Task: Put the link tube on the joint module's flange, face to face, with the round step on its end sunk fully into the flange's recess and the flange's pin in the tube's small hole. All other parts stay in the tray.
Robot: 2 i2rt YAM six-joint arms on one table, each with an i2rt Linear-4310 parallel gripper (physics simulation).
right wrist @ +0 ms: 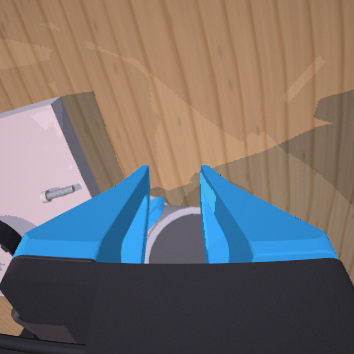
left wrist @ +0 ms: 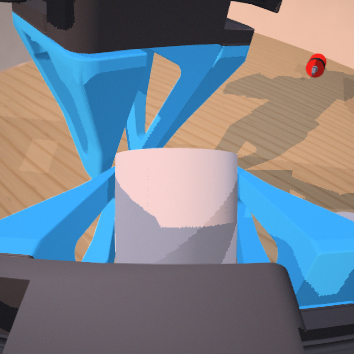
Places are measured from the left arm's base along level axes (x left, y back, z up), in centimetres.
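Pixels of known places: left gripper, fingertip midpoint: (right wrist: 201, 235) (left wrist: 175, 177); right gripper, fingertip midpoint: (right wrist: 174, 176) (left wrist: 116, 168).
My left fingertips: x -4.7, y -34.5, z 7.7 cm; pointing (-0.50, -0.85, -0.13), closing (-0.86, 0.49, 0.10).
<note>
For each thing: its middle in the pictures, then the offset to it from my left fingertips. "pt": a spot on its surface instead.
- link tube, body centre: (left wrist: 175, 280) (right wrist: 159, 243) dx +1.8, dy +3.7, dz -2.2 cm
- tube's grey round end, surface spot: (right wrist: 175, 235) pt dx +1.4, dy -0.8, dz +1.1 cm
- pale tray, surface spot: (right wrist: 35, 151) pt dx +12.6, dy +2.2, dz -7.3 cm
- small screw, body centre: (right wrist: 57, 192) dx +10.7, dy +5.5, dz -6.9 cm
- black ring, surface spot: (right wrist: 7, 235) pt dx +16.3, dy +12.0, dz -6.2 cm
- red knob, body centre: (left wrist: 315, 66) dx -42.9, dy -20.9, dz -6.0 cm
The link tube (left wrist: 175, 204) is a pale upright cylinder. My left gripper (left wrist: 175, 177) is shut on its sides and holds it above the wooden table. My right gripper (left wrist: 116, 168) hangs from above with its blue fingertips just behind the tube's top edge. In the right wrist view, my right gripper (right wrist: 174, 176) is nearly shut, with a narrow gap and nothing in it. The tube's grey round end (right wrist: 175, 235) shows below, between the finger bases. The joint module and its flange are not in view.
A pale tray (right wrist: 35, 151) lies to the left in the right wrist view, with a small screw (right wrist: 57, 193) and the edge of a black ring (right wrist: 7, 235) on it. A red knob (left wrist: 316, 65) lies far back on the table.
</note>
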